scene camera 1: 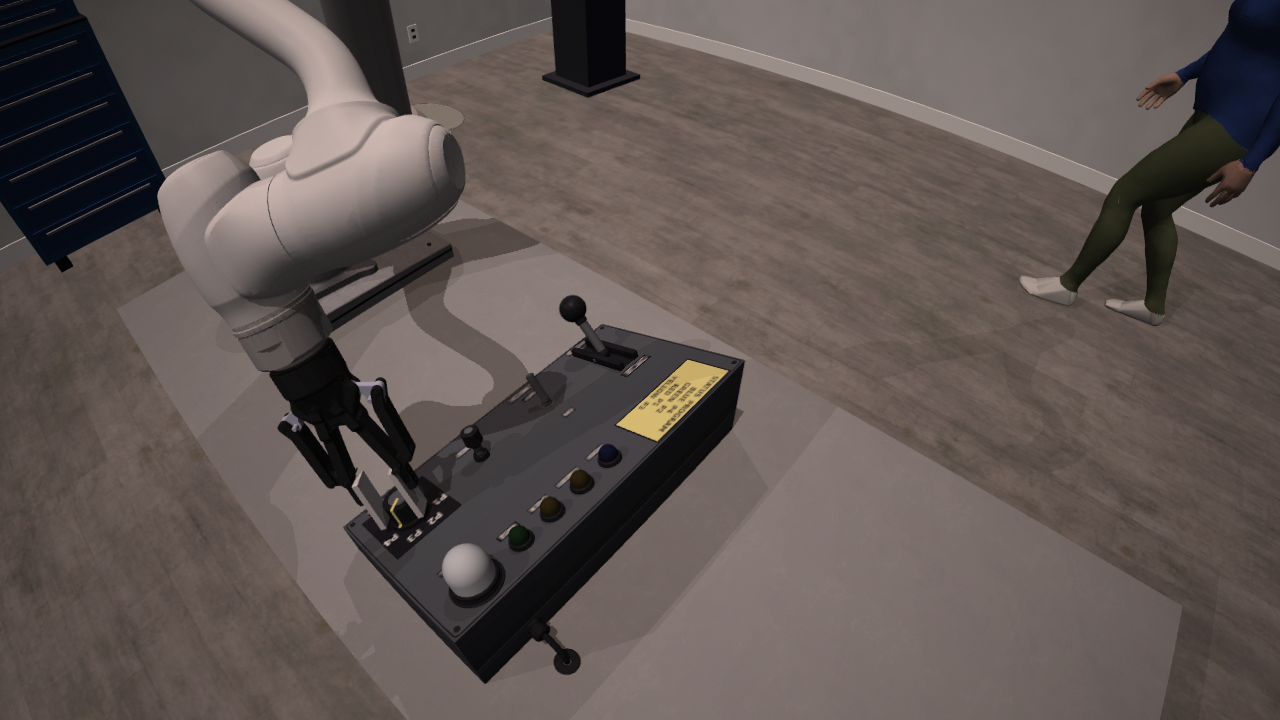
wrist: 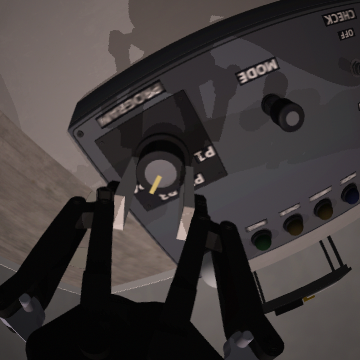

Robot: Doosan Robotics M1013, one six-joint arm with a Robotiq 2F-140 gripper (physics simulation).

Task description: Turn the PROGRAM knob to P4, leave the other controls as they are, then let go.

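Places are measured from the arm's base along level axes (x ahead, y left, z up), in centimetres.
Where they show: gripper, fingertip midpoint: (scene camera 1: 404, 515) (wrist: 159, 175).
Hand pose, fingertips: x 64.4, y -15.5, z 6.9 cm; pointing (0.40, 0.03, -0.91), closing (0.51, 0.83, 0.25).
Things, the pixels of their centre, and the offset from my fingertips. "spot": a spot on its surface instead.
- PROGRAM knob, body centre: (wrist: 161, 165) (scene camera 1: 404, 505) dx -1.2, dy +0.7, dz +0.0 cm
- dark control box, body centre: (wrist: 318, 122) (scene camera 1: 546, 454) dx +3.8, dy +19.2, dz -2.0 cm
- P1, surface spot: (wrist: 204, 153) spot: dx +0.5, dy +4.7, dz -0.9 cm
- MODE knob, body centre: (wrist: 277, 108) (scene camera 1: 477, 447) dx -2.1, dy +12.6, dz -0.2 cm
- white dome, surface spot: (scene camera 1: 468, 568) spot: dx +15.5, dy +0.8, dz +8.3 cm
- green lamp, surface spot: (scene camera 1: 519, 536) spot: dx +14.7, dy +7.4, dz +5.6 cm
- blue lamp, surface spot: (scene camera 1: 608, 454) spot: dx +13.5, dy +21.5, dz +5.5 cm
- ball-topped lever, body centre: (scene camera 1: 572, 308) dx -9.7, dy +36.1, dz +4.3 cm
The PROGRAM knob (scene camera 1: 404, 513) (wrist: 157, 167) is a round black knob with a grey top and a yellow pointer line, at the near left end of the dark control box (scene camera 1: 537, 447) (wrist: 240, 170). My gripper (scene camera 1: 395, 503) (wrist: 159, 175) is shut on this knob, one pale pad on each side. In the wrist view the pointer aims down and slightly left, between the P3 and P4 labels. The pad and knob partly hide P4, P3 and P2; P1 (wrist: 204, 153) is readable.
The MODE knob (scene camera 1: 471, 436) (wrist: 290, 117) stands beside the PROGRAM plate. A white dome (scene camera 1: 468, 568), a green lamp (scene camera 1: 519, 536) and a blue lamp (scene camera 1: 608, 454) line the box's front. A ball-topped lever (scene camera 1: 572, 308) stands at the far end. A person (scene camera 1: 1163, 179) is at the right.
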